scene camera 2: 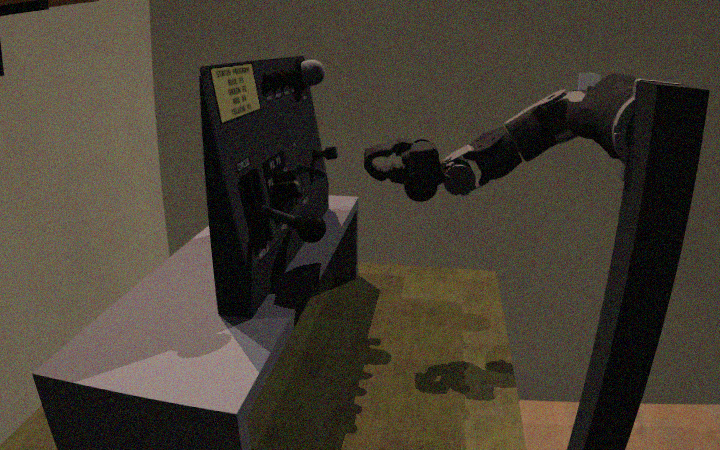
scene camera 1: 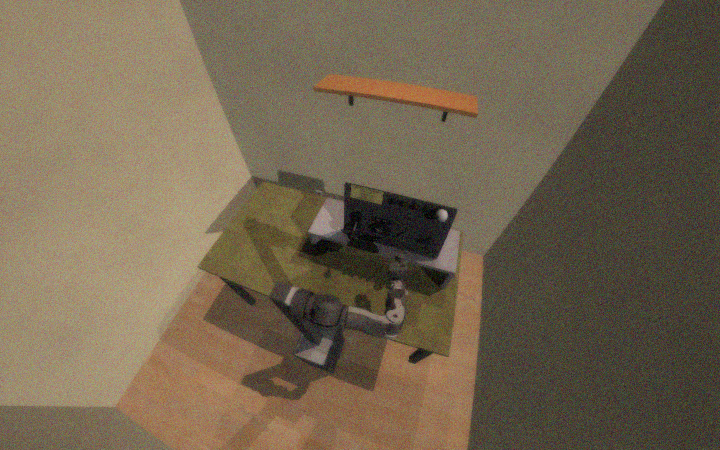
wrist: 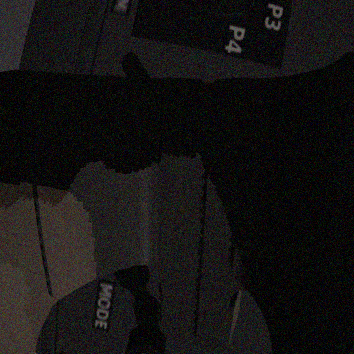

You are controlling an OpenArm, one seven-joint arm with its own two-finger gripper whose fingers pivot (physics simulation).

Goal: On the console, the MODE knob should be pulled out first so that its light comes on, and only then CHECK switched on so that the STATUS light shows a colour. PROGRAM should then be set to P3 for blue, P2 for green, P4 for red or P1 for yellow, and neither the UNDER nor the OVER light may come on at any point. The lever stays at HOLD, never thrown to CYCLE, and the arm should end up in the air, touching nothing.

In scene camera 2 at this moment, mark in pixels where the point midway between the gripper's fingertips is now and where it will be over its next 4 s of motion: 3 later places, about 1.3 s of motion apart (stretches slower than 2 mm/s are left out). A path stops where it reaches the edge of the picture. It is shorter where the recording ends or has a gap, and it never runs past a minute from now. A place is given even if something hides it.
My gripper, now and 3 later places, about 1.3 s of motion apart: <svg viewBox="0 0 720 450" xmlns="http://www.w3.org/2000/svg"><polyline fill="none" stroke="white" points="364,156 328,180 333,156 460,163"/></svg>
